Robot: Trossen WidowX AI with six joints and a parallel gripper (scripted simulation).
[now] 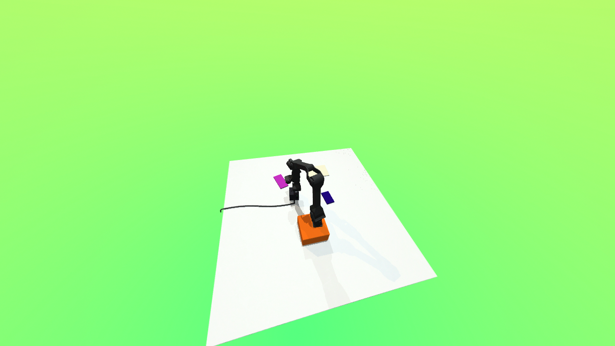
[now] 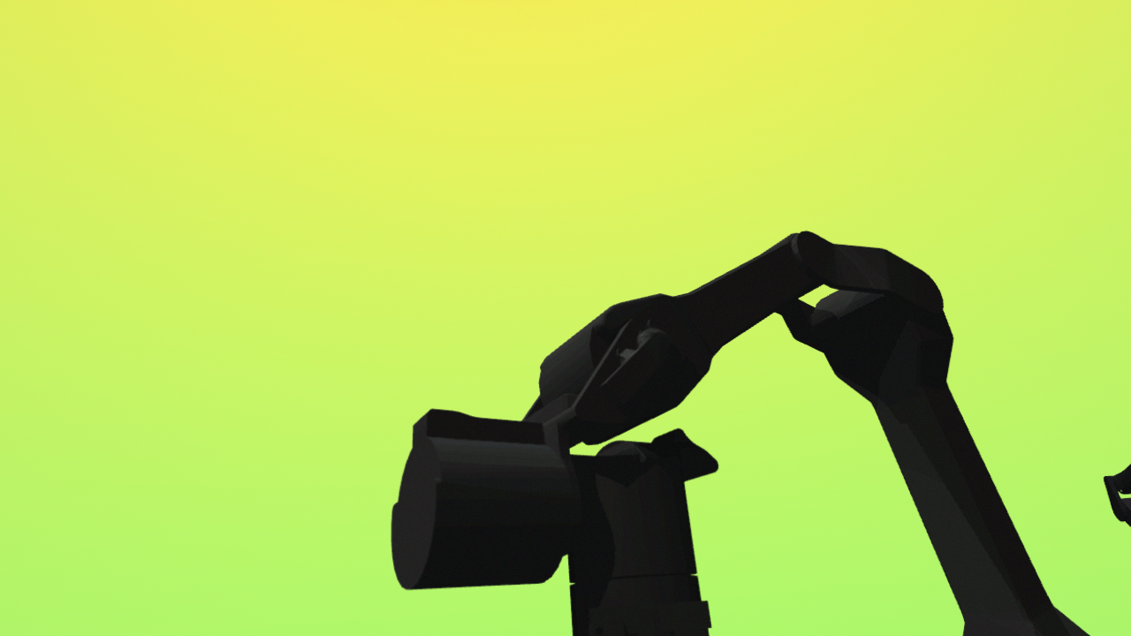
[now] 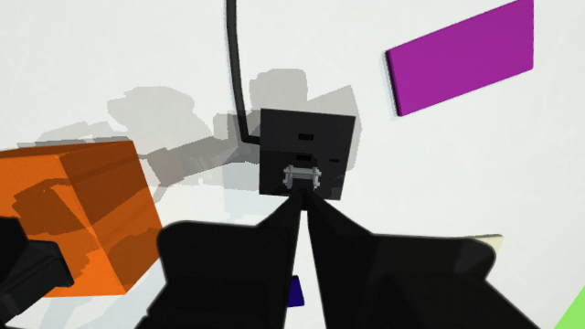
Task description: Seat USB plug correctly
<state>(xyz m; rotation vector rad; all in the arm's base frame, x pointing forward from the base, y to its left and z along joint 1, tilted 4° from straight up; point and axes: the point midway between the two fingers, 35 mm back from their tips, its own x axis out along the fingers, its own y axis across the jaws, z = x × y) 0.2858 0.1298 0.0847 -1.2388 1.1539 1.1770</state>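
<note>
The dark USB plug is 2 cm below my gripper tip. From my gripper tip the other things lie so: dark blue patch 26 cm to the right, 11 cm below, 3 cm behind; then cream patch 28 cm ahead, 21 cm to the right, 11 cm below; then magenta flat plate 17 cm ahead, 13 cm to the left, 11 cm below.
</note>
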